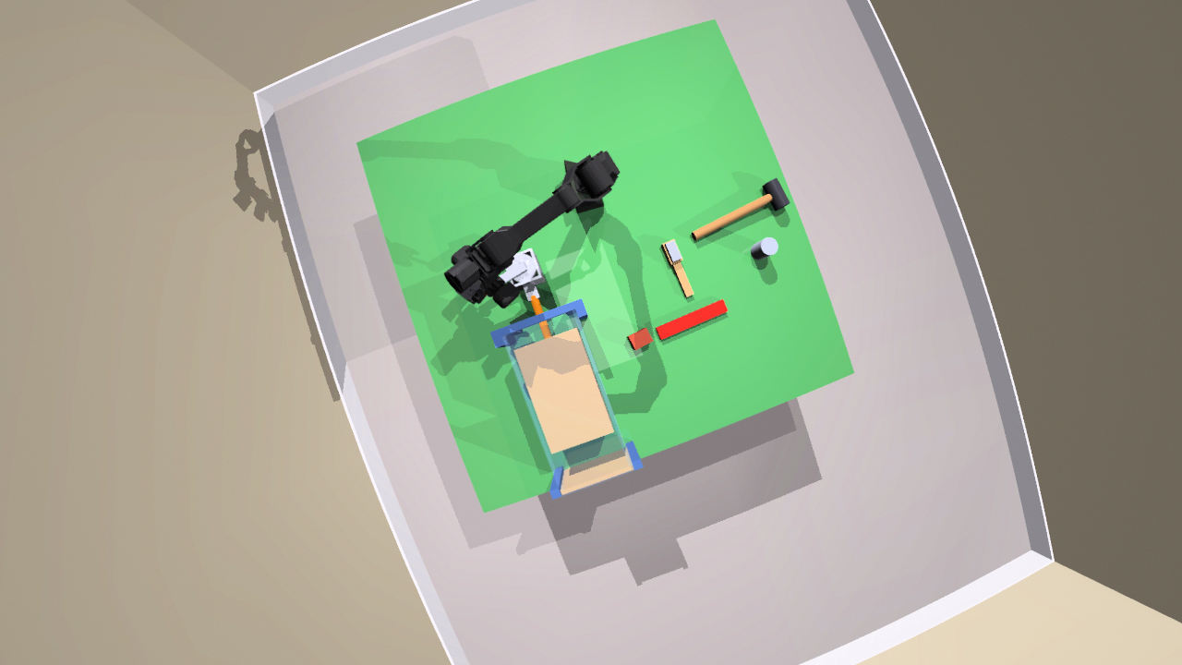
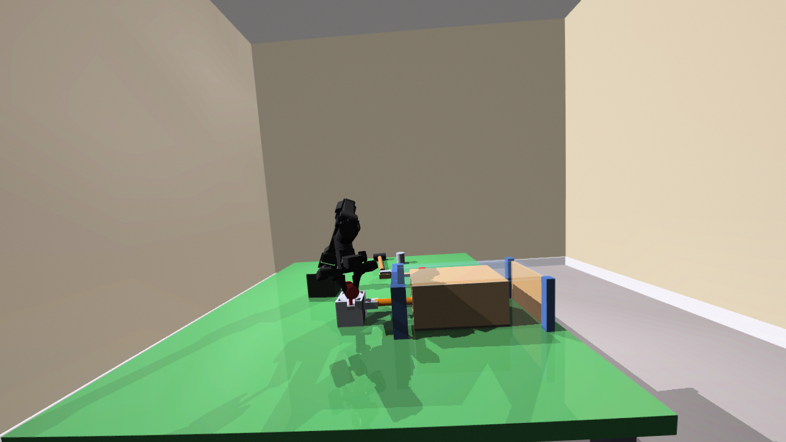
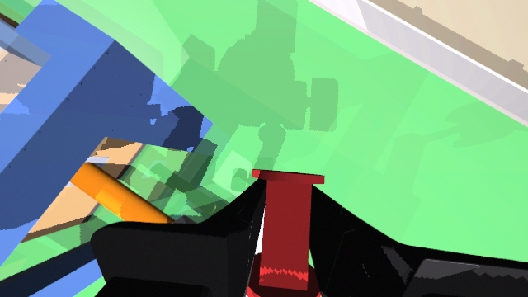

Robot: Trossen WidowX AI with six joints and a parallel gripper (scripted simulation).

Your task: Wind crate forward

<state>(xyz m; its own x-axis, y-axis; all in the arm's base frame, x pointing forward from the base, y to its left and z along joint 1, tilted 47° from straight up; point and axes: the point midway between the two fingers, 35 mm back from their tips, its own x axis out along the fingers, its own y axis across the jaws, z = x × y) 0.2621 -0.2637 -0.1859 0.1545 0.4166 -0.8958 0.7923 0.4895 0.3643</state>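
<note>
My gripper tip is now 2 cm to the right of the red knob and 1 cm past it. From my gripper tip the other things lie so: blue steel frame 13 cm to the left, 11 cm ahead, 2 cm below; then winch 10 cm to the left, 10 cm below, 6 cm behind; then winch handle 5 cm to the left, 3 cm below, 3 cm behind.
</note>
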